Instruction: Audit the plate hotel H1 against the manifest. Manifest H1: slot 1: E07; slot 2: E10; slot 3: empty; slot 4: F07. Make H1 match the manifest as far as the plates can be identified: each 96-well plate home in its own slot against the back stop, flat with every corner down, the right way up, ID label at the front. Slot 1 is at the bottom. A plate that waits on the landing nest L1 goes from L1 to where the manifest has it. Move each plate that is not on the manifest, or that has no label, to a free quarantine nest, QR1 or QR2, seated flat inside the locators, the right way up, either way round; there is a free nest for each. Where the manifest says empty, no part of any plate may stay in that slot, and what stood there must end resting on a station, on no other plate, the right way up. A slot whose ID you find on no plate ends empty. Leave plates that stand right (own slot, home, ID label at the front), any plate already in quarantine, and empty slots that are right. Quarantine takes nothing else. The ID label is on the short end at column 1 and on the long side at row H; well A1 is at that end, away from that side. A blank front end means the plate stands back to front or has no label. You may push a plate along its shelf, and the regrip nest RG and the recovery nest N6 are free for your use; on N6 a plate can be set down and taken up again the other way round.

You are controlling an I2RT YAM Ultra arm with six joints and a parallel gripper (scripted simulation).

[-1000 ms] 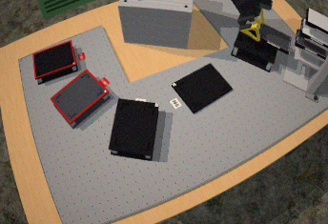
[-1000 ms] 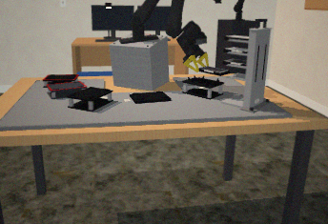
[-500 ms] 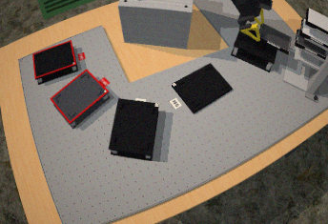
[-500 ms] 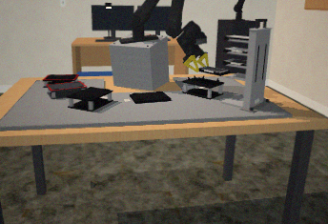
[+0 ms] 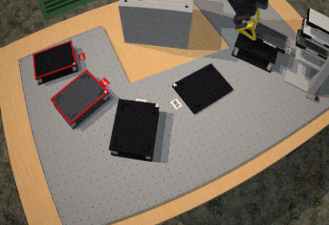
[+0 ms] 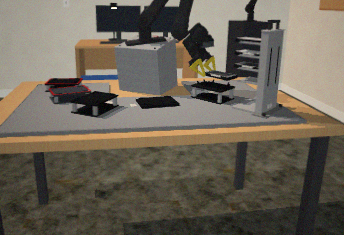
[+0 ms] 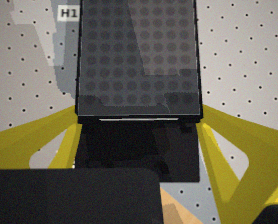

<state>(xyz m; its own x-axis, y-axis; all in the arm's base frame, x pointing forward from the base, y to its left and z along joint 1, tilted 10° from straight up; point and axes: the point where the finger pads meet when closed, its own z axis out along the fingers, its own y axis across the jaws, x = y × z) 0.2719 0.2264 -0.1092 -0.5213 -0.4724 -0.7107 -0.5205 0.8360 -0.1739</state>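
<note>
Right now the black regrip nest RG is 60 mm below my hand, 20 mm ahead of it and 10 mm to the left of it. The rest, counted from my hand: A1 mark (70 mm behind, 50 mm below, 20 mm to the left); then H1 tag (170 mm to the left, 110 mm below, 90 mm ahead); then RG tag (110 mm below, 80 mm behind, 50 mm to the left).
</note>
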